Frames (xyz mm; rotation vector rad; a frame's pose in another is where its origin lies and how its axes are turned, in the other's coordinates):
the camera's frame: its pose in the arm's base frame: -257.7 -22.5 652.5 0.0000 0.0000 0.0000
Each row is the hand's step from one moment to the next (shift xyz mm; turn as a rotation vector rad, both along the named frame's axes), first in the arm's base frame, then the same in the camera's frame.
Working: the arm's base frame: its pose in the camera's frame: 257.7 22.5 -652.5 0.0000 0.0000 0.0000

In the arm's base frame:
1: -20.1 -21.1 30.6 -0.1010 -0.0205 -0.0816
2: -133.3 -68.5 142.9 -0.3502 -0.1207 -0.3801
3: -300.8 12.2 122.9 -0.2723 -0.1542 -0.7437
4: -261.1 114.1 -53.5 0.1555 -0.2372 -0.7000
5: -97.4 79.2 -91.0 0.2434 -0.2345 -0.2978
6: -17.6 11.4 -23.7 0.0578 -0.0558 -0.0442
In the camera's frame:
1: -20.1 -21.1 30.6 -0.1010 -0.0205 -0.0816
2: -133.3 -68.5 142.9 -0.3502 -0.1207 -0.3801
3: -300.8 12.2 122.9 -0.2723 -0.1542 -0.7437
4: -261.1 114.1 -53.5 0.1555 -0.2372 -0.7000
5: -97.4 79.2 -91.0 0.2434 -0.2345 -0.2978
6: -17.6 11.4 -23.7 0.0578 -0.0558 -0.0442

